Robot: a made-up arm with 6 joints.
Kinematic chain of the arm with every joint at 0, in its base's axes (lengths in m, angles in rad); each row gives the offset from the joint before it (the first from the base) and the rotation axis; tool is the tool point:
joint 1: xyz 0 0 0.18 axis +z
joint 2: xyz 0 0.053 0 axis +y
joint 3: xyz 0 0 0.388 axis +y
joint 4: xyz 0 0 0.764 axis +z
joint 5: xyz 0 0 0 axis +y
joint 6: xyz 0 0 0.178 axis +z
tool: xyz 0 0 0
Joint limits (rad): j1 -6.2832..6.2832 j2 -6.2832..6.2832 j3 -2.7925..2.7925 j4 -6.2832..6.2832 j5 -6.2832..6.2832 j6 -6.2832..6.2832
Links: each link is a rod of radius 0.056 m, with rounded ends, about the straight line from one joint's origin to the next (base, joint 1, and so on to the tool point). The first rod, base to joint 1, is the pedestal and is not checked.
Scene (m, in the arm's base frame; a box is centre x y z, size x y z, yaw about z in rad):
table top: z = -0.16
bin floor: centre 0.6 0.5 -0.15 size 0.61 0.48 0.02 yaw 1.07
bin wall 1: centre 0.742 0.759 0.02 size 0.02 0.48 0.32 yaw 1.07
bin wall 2: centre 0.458 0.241 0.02 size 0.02 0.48 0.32 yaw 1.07
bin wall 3: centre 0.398 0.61 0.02 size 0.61 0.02 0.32 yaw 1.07
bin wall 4: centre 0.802 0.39 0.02 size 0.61 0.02 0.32 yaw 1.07
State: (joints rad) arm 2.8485 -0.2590 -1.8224 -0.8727 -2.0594 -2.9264
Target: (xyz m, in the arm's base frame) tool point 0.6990 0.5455 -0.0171
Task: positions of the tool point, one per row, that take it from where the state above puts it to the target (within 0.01 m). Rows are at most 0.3 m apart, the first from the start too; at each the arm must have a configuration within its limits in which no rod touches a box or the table.
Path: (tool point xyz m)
1: 0.7086 -0.1787 0.1885
2: 0.7883 0.0463 0.2501
3: 0.7875 0.2981 0.3193
4: 0.6990 0.5455 0.3953
5: 0.7149 0.5638 0.1889
6: 0.6990 0.5455 -0.0171

